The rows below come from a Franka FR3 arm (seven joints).
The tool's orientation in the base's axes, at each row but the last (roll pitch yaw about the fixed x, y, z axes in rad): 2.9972, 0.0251, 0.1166; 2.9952, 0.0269, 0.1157; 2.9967, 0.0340, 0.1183; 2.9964, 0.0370, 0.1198; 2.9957, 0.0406, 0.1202; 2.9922, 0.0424, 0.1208
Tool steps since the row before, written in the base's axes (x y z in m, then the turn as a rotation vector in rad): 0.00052, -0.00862, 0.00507, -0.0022, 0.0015, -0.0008; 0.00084, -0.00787, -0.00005, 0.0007, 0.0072, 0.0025; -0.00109, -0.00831, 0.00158, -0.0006, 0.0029, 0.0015; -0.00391, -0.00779, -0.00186, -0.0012, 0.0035, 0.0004; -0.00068, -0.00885, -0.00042, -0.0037, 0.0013, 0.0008; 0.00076, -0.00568, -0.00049, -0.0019, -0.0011, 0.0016
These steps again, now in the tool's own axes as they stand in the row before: -0.00061, 0.00926, -0.00376, -0.0020, -0.0018, 0.0006; -0.00007, 0.00782, 0.00121, 0.0015, -0.0066, -0.0035; -0.00212, 0.00826, -0.00032, -0.0003, -0.0027, -0.0019; -0.00474, 0.00690, 0.00307, -0.0008, -0.0035, -0.0009; -0.00172, 0.00854, 0.00175, -0.0035, -0.0016, -0.0009; 0.00009, 0.00559, 0.00133, -0.0021, 0.0011, -0.0014
